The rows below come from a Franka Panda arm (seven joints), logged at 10 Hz.
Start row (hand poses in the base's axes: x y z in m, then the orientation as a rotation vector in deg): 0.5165, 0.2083, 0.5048, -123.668, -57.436, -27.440
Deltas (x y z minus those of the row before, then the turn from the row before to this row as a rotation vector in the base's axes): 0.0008, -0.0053, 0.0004, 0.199, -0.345, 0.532; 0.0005, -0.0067, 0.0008, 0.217, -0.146, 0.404; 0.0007, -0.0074, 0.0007, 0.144, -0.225, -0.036; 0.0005, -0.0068, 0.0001, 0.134, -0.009, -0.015; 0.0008, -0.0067, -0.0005, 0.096, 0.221, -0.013; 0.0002, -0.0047, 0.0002, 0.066, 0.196, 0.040; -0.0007, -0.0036, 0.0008, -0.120, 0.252, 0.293; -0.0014, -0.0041, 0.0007, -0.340, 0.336, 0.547; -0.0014, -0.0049, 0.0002, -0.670, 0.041, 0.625; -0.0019, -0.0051, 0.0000, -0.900, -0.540, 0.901; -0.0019, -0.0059, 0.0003, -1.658, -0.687, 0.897; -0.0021, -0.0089, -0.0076, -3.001, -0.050, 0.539
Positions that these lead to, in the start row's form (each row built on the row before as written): 0.5173, 0.2030, 0.5052, -123.159, -58.086, -27.656; 0.5178, 0.1963, 0.5060, -122.717, -58.485, -27.716; 0.5185, 0.1889, 0.5067, -122.603, -58.508, -28.044; 0.5190, 0.1821, 0.5068, -122.494, -58.438, -28.117; 0.5198, 0.1754, 0.5063, -122.427, -58.259, -27.916; 0.5200, 0.1707, 0.5065, -122.353, -58.162, -27.706; 0.5193, 0.1671, 0.5073, -122.292, -58.374, -27.235; 0.5179, 0.1630, 0.5080, -122.272, -58.895, -26.456; 0.5165, 0.1581, 0.5082, -122.483, -59.803, -25.826; 0.5146, 0.1530, 0.5082, -122.708, -61.419, -25.608; 0.5127, 0.1471, 0.5085, -123.582, -63.451, -25.209; 0.5106, 0.1382, 0.5009, -125.829, -65.366, -23.602
